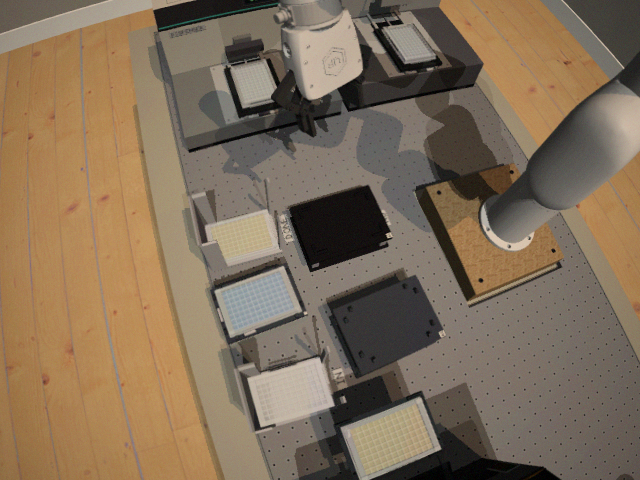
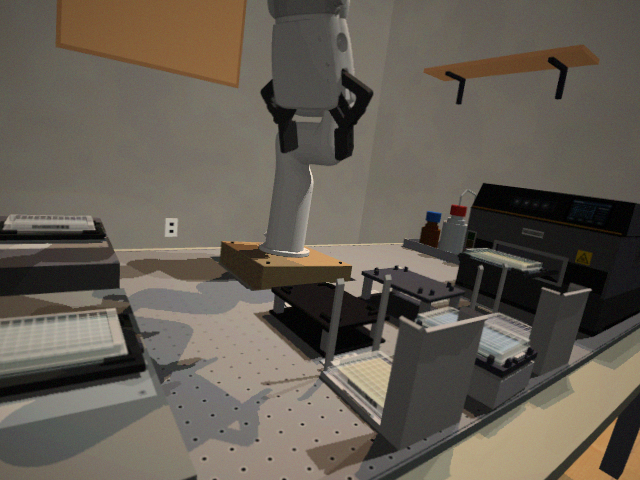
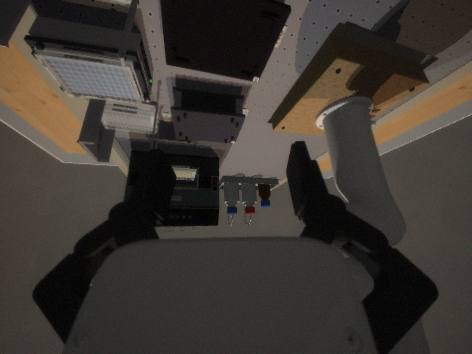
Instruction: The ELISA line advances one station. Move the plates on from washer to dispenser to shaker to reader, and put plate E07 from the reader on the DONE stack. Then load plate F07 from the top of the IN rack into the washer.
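Pixels of known places: gripper, between the fingertips: [image 1: 333, 118] [image 2: 315, 154] [image 3: 228, 159]; arm's base, origin of its link: [image 1: 506, 223] [image 2: 284, 251] [image 3: 342, 113].
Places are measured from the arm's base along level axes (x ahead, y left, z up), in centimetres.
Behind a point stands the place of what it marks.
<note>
My gripper [image 1: 306, 122] [image 2: 316, 147] @(x 33.3, y -17.9, z 23.1 cm) [image 3: 228, 159] @(x 33.3, y -17.9, z 23.1 cm) is open and empty, high beside the left-hand back machine. A clear plate [image 1: 253, 81] @(x 38.2, y -48.3, z 4.0 cm) [image 2: 56, 338] @(x 39.3, y -47.4, z 4.2 cm) sits on that machine's black carrier. Another clear plate [image 1: 409, 42] @(x 0.5, y -47.1, z 7.1 cm) [image 2: 49, 223] @(x 3.2, y -47.9, z 7.2 cm) sits on the right-hand back machine. A yellow-welled plate [image 1: 242, 237] @(x 50.6, y -15.7, z -2.1 cm) [image 2: 364, 374] @(x 48.4, y -17.6, z -1.7 cm) lies in the rack beside the DONE label [image 1: 285, 227] @(x 42.0, y -15.6, z -3.6 cm). A blue-welled plate [image 1: 258, 302] @(x 51.7, y -1.0, z 3.0 cm) [image 3: 92, 77] @(x 52.0, y -2.4, z 2.9 cm) sits on the station between the racks. A whitish plate [image 1: 289, 392] @(x 51.9, y 14.5, z -0.4 cm) tops the rack by the IN label [image 1: 338, 376] @(x 42.9, y 14.6, z -3.6 cm). Another yellow-welled plate [image 1: 390, 436] @(x 40.8, y 26.4, z 8.7 cm) [image 2: 504, 258] @(x 41.9, y 25.0, z 8.7 cm) [image 3: 185, 174] @(x 37.3, y 26.0, z 8.7 cm) sits at the black machine. Plate codes are unreadable.
A black stand [image 1: 338, 227] @(x 33.3, y -10.3, z 0.7 cm) [image 2: 330, 304] @(x 33.8, y -11.8, z 0.7 cm) [image 3: 220, 40] @(x 32.5, y -11.1, z 0.7 cm) and a dark grey stand [image 1: 385, 325] @(x 33.1, y 9.9, z 2.2 cm) [image 2: 410, 283] @(x 33.2, y 8.0, z 2.2 cm) [image 3: 207, 125] @(x 32.4, y 8.4, z 2.2 cm) occupy the middle. The arm stands on a wooden block [image 1: 496, 273] @(x 7.7, y 8.6, z -0.3 cm) [image 3: 310, 105] @(x 10.1, y -1.2, z 0.3 cm). Upright posts and walls surround the racks. Bottles [image 2: 453, 232] @(x 4.1, y 65.7, z 5.5 cm) [image 3: 249, 192] @(x 3.0, y 65.3, z 3.6 cm) stand beside the black machine [image 2: 542, 217] @(x 42.0, y 38.2, z 17.4 cm).
</note>
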